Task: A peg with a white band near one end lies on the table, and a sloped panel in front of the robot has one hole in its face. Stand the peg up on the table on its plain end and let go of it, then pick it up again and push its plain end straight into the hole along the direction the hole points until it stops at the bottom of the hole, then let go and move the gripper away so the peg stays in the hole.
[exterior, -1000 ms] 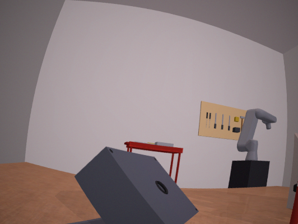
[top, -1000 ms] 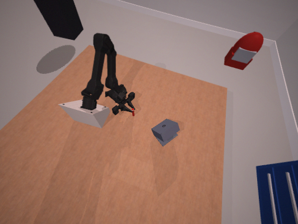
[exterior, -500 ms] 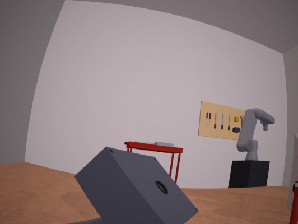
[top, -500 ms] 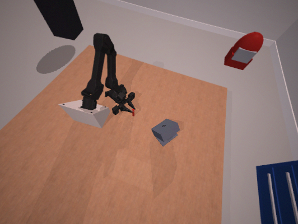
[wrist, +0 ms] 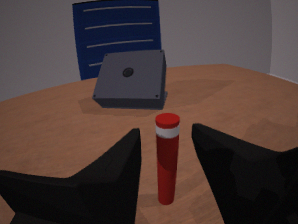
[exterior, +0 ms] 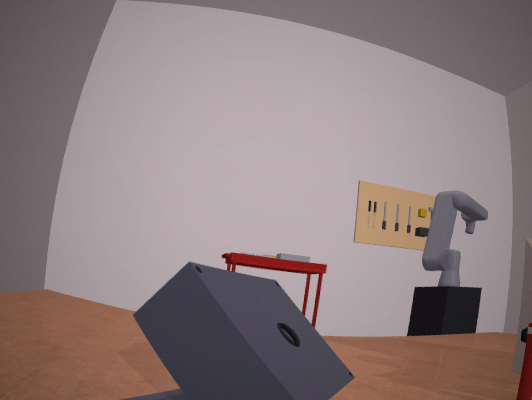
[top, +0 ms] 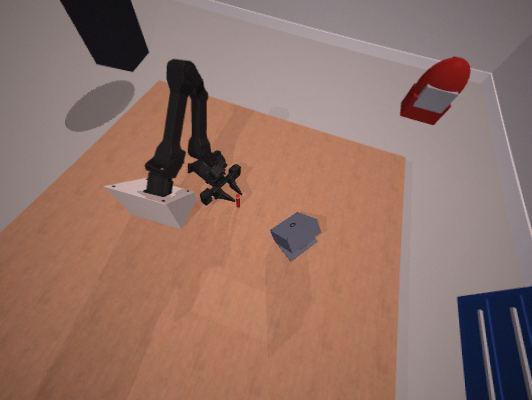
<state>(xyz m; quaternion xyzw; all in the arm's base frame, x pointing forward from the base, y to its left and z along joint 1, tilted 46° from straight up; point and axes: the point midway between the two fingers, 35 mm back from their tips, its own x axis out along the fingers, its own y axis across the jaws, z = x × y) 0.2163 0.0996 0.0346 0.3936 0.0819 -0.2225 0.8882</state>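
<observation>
Right now my gripper tip is 1 cm above the red peg. From my gripper tip the other things lie so: grey sloped panel 22 cm ahead, 7 cm to the right, 2 cm below.
</observation>
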